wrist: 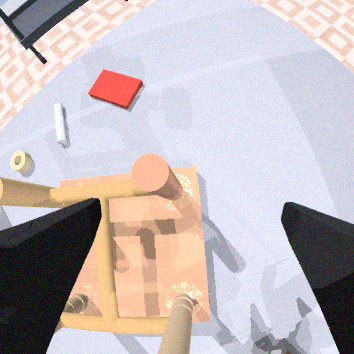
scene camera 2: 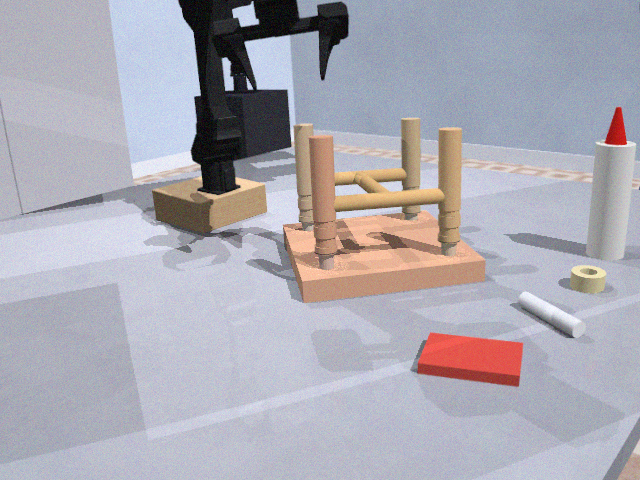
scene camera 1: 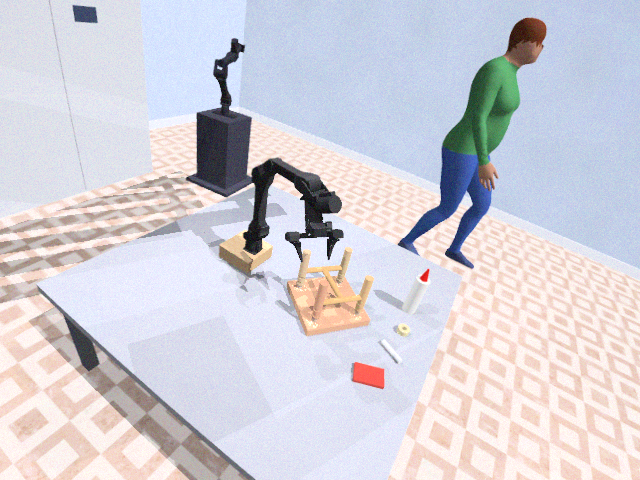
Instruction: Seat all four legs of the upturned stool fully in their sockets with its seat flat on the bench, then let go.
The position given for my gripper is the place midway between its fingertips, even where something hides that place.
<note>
My gripper (scene camera 2: pixel 289 84) is open, with nothing in its grasp. Also in view: a stool leg (scene camera 2: pixel 321 150). A red flat block (scene camera 2: pixel 468 358) and a white cylinder (scene camera 2: pixel 569 324) rest on the table.
The stool leg shows as well in the wrist view (wrist: pixel 150 172). The red flat block shows as well in the wrist view (wrist: pixel 119 89). My gripper also shows in the wrist view (wrist: pixel 193 209) and in scene camera 1 (scene camera 1: pixel 315 261).
</note>
